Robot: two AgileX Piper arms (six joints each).
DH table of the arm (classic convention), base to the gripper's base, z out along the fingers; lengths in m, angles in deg. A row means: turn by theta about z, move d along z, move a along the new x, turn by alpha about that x. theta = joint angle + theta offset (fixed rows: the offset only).
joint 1: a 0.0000, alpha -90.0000, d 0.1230, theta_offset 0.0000
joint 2: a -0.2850, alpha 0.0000, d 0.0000, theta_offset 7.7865
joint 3: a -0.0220, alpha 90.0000, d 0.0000, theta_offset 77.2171
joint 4: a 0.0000, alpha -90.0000, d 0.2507, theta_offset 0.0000
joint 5: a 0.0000, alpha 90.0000, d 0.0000, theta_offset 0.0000
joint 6: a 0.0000, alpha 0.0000, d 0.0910, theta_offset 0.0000
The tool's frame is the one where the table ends.
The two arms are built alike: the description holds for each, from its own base.
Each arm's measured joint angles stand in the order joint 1, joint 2, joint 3, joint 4, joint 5, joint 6.
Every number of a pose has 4 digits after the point.
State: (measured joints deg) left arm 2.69 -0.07 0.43 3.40 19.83 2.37; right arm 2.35 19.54 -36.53 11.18 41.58 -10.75
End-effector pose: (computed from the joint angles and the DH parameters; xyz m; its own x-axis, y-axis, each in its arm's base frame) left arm 0.0534 0.0043 0.1797 -0.2665 0.0846 -0.9601 -0.0407 0.9943 0.0989; right arm 0.0558 0.0140 0.3386 -0.3192 -0.0536 -0.9462 -0.1754 0.9845 0.0034
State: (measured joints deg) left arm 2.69 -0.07 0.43 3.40 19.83 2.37; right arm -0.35 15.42 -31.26 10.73 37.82 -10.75
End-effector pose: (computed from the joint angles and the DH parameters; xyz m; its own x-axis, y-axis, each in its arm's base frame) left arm 0.0534 0.0043 0.1797 -0.2665 0.0846 -0.9601 -0.0407 0.9943 0.0989; right arm 0.0513 0.0101 0.3194 -0.2797 -0.0371 -0.9594 -0.1144 0.9934 -0.0050
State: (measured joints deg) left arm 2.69 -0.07 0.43 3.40 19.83 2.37; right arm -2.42 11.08 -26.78 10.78 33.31 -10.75
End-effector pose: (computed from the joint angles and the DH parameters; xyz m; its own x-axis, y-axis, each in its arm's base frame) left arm 0.0534 0.0043 0.1797 -0.2665 0.0846 -0.9601 -0.0407 0.9943 0.0989; right arm 0.0459 0.0074 0.3053 -0.2084 -0.0209 -0.9778 -0.0646 0.9979 -0.0076
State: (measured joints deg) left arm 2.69 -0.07 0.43 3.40 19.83 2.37; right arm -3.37 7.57 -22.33 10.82 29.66 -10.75
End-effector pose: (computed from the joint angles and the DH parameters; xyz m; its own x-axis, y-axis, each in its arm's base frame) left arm 0.0534 0.0043 0.1797 -0.2665 0.0846 -0.9601 -0.0407 0.9943 0.0989; right arm 0.0435 0.0059 0.2890 -0.1633 -0.0134 -0.9865 -0.0367 0.9993 -0.0075
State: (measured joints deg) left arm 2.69 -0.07 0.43 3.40 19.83 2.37; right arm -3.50 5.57 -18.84 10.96 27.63 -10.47
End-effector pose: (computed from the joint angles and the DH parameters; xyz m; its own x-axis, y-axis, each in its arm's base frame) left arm 0.0534 0.0043 0.1797 -0.2665 0.0846 -0.9601 -0.0407 0.9943 0.0989; right arm 0.0438 0.0054 0.2742 -0.1546 -0.0033 -0.9880 -0.0281 0.9996 0.0010
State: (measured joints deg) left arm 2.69 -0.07 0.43 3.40 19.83 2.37; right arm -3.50 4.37 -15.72 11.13 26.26 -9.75
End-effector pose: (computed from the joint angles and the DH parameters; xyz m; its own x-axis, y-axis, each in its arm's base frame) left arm 0.0534 0.0043 0.1797 -0.2665 0.0846 -0.9601 -0.0407 0.9943 0.0989; right arm 0.0456 0.0050 0.2597 -0.1646 0.0145 -0.9863 -0.0225 0.9996 0.0185
